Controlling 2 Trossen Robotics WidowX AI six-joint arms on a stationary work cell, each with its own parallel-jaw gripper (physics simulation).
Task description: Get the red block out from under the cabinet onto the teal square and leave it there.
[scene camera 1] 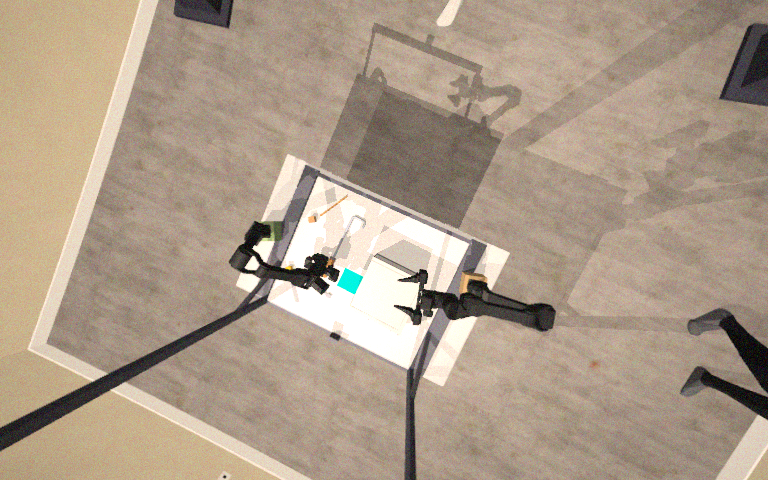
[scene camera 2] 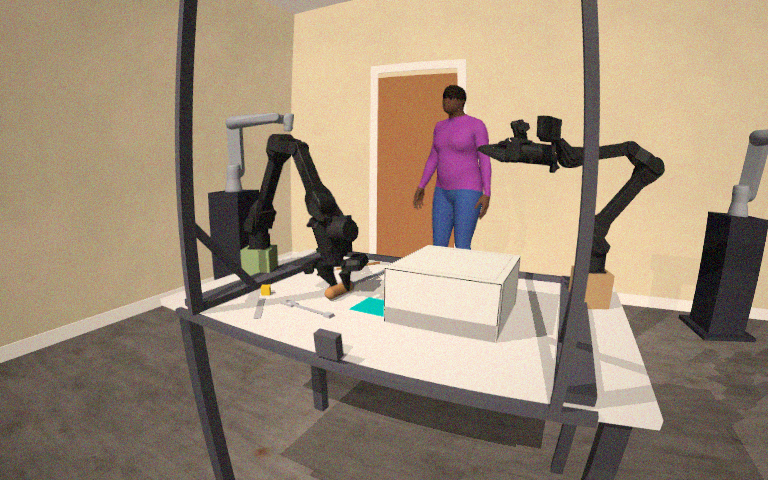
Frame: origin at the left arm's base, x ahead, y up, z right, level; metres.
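Seen in the pictures: left gripper, fingertip midpoint: (scene camera 1: 330, 264) (scene camera 2: 343, 290); right gripper, fingertip midpoint: (scene camera 1: 395, 293) (scene camera 2: 478, 148); left arm's base, link origin: (scene camera 1: 264, 231) (scene camera 2: 259, 247); right arm's base, link origin: (scene camera 1: 474, 287) (scene camera 2: 592, 270).
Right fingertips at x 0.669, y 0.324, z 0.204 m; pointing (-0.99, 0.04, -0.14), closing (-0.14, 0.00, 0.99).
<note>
Pixels of each thing's top centre, then the offset from my right fingertips to it. "spot": a spot on its surface instead.
- teal square, surface spot: (scene camera 2: 362, 307) spot: dx -0.297, dy -0.416, dz +0.068 m
- white cabinet, top centre: (scene camera 2: 459, 260) (scene camera 1: 386, 296) dx -0.056, dy -0.280, dz +0.092 m
- wooden handle, top centre: (scene camera 2: 340, 283) (scene camera 1: 328, 266) dx -0.366, dy -0.380, dz -0.022 m
- thin grey shaft, surface spot: (scene camera 1: 342, 240) spot: dx -0.295, dy -0.401, dz -0.156 m
- thin orange stick, top centre: (scene camera 1: 333, 206) dx -0.343, dy -0.409, dz -0.332 m
- small orange piece, top centre: (scene camera 1: 311, 219) dx -0.453, dy -0.386, dz -0.263 m
- grey wrench, top centre: (scene camera 2: 306, 306) dx -0.439, dy -0.408, dz +0.098 m
- yellow block, top centre: (scene camera 2: 265, 286) (scene camera 1: 288, 269) dx -0.583, dy -0.391, dz -0.003 m
The teal square (scene camera 1: 350, 280) (scene camera 2: 362, 307) lies flat beside the white cabinet (scene camera 1: 379, 297) (scene camera 2: 441, 300). The red block does not show in either view. A hook tool has a wooden handle (scene camera 1: 330, 262) (scene camera 2: 335, 292) and a thin grey shaft (scene camera 1: 343, 240) ending in a bent hook, to the left of the cabinet. My left gripper (scene camera 1: 329, 276) (scene camera 2: 338, 284) points down, low over the table, and is shut on the handle; its fingers partly hide it. The handle looks slightly tilted in scene camera 2. My right gripper (scene camera 1: 397, 293) (scene camera 2: 481, 149) is open and empty, high above the cabinet.
A thin orange stick (scene camera 1: 334, 204) lies toward the far edge, with a small orange piece (scene camera 1: 312, 217) near it. A grey wrench (scene camera 2: 310, 308) lies in front of the left gripper. A yellow block (scene camera 1: 289, 267) (scene camera 2: 265, 289) stands to its left. A dark frame (scene camera 2: 188, 169) surrounds the table.
</note>
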